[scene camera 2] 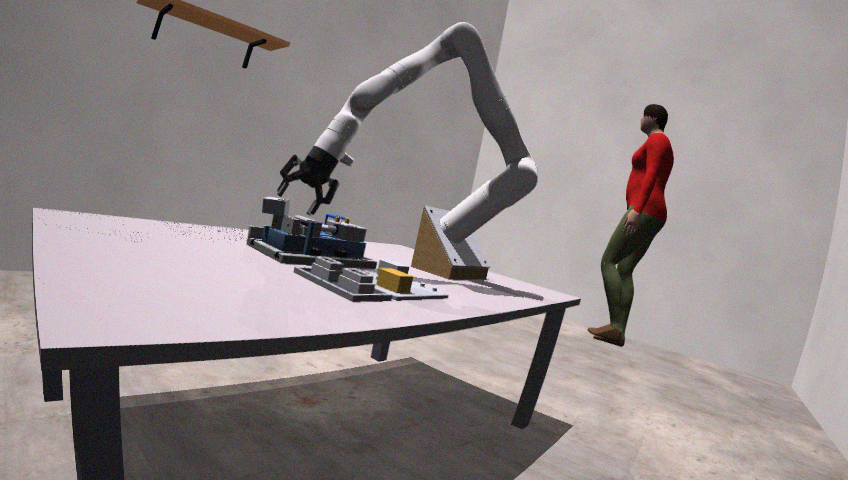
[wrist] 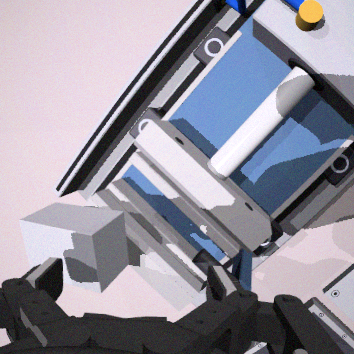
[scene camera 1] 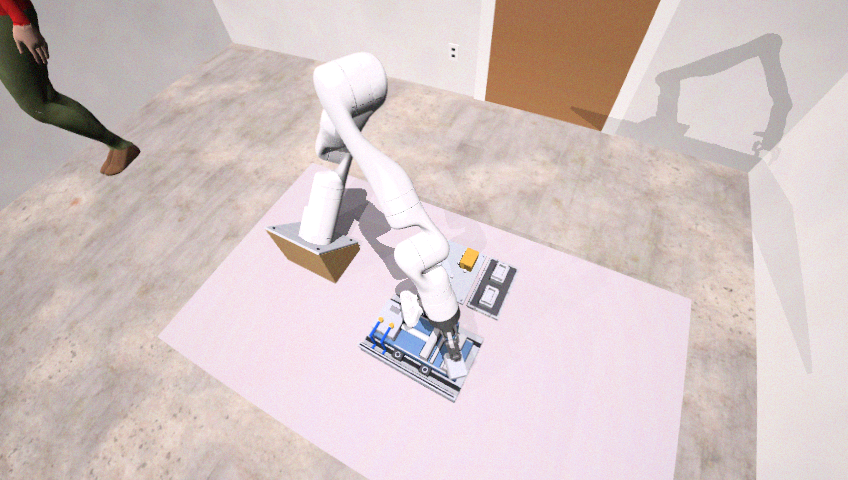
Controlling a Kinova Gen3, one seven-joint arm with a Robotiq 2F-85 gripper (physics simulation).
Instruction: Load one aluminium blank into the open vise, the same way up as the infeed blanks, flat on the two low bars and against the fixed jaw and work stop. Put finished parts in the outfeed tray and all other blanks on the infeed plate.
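Places are measured from the arm's base along level axes (x ahead, y left, z up), in millimetres.
Where they show: gripper, fingertip midpoint: (scene camera 2: pixel 293 205) (wrist: pixel 134 278); arm's base, origin of the base link: (scene camera 2: pixel 450 230) (scene camera 1: pixel 316 238).
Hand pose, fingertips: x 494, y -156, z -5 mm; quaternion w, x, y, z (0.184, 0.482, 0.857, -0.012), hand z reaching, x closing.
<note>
Each offset is from my fingertips to the top centre of the thing. "pt": to the spot under its first point.
The vise @(dx -94, dy -1, dz -26 mm) (scene camera 1: pixel 410 340) (scene camera 2: pixel 282 239) (wrist: pixel 215 95) has a blue body, and blue shows between its moving jaw (wrist: pixel 200 180) and fixed jaw (wrist: pixel 157 241). A grey aluminium blank @(dx +18, dy -46, dz +10 mm) (scene camera 1: pixel 457 367) (scene camera 2: pixel 275 205) (wrist: pixel 77 219) sits high at the fixed-jaw end and overhangs outward; its contact below is hidden. My gripper (scene camera 1: pixel 454 355) (scene camera 2: pixel 296 199) (wrist: pixel 134 278) is open above that end, one finger overlapping the blank in the wrist view. Infeed plate @(dx -96, dy +262, dz -117 mm) (scene camera 1: pixel 460 286) (scene camera 2: pixel 429 293) (wrist: pixel 346 285): another grey blank @(dx -147, dy +223, dz -81 mm) (scene camera 2: pixel 393 265) stands there. Outfeed tray (scene camera 1: pixel 504 291) (scene camera 2: pixel 321 283): it holds two finished parts @(pt dx +54, dy +292, dz -98 mm) (scene camera 1: pixel 499 271) (scene camera 2: pixel 357 279).
A yellow block @(dx -47, dy +302, dz -81 mm) (scene camera 1: pixel 468 259) (scene camera 2: pixel 394 280) stands on the infeed plate. Blue hoses with yellow fittings @(pt dx -175, dy -8, dz -15 mm) (scene camera 1: pixel 390 325) (wrist: pixel 310 14) rise from the vise's actuator end. The arm's wedge base (scene camera 1: pixel 312 255) (scene camera 2: pixel 437 246) stands on the table. A person (scene camera 2: pixel 651 172) stands beyond the table.
</note>
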